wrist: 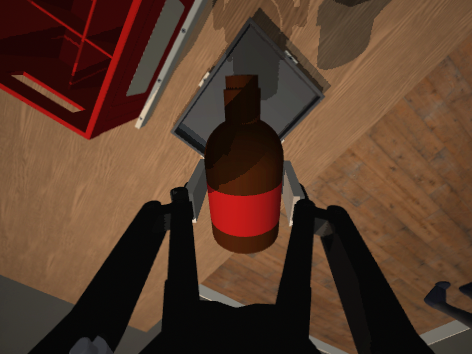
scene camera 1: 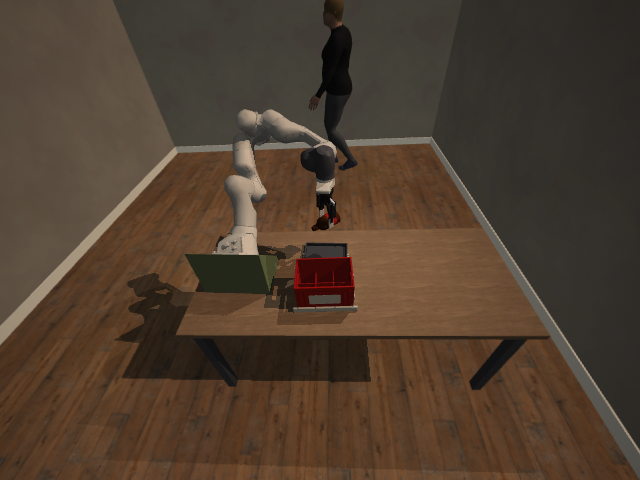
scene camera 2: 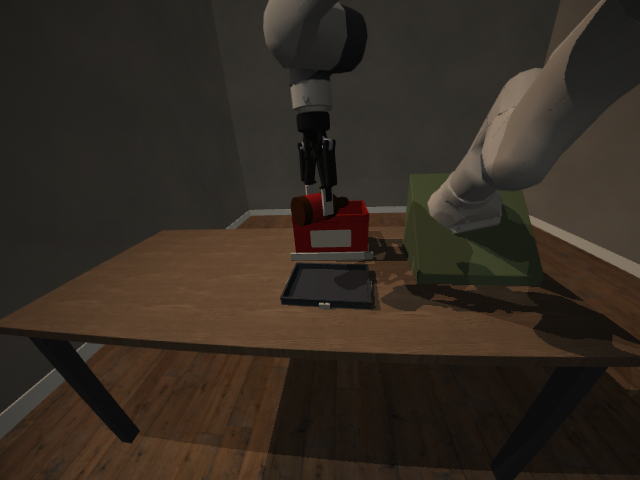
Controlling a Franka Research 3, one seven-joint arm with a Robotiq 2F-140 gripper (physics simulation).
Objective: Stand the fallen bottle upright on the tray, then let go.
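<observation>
A brown bottle with a red label (scene camera 1: 323, 222) (scene camera 2: 301, 210) (wrist: 244, 212) is held in the air, lying nearly level, its neck to the right in the scene camera 2 view. My gripper (scene camera 1: 326, 221) (scene camera 2: 318, 201) (wrist: 244, 171) is shut on the bottle's body, one finger pad on each side. The dark grey tray (scene camera 1: 325, 244) (scene camera 2: 327, 301) (wrist: 300, 118) lies on the table well below the bottle. In the wrist view the bottle's neck hides part of the tray.
A red crate with dividers (scene camera 1: 324, 297) (scene camera 2: 330, 227) (wrist: 95, 117) stands beside the tray on the table (scene camera 1: 429, 279) (scene camera 2: 196, 289) (wrist: 50, 175). A green sloped block (scene camera 1: 232, 273) (scene camera 2: 465, 253) stands under the arm's base. A person (scene camera 1: 337, 62) stands behind the table.
</observation>
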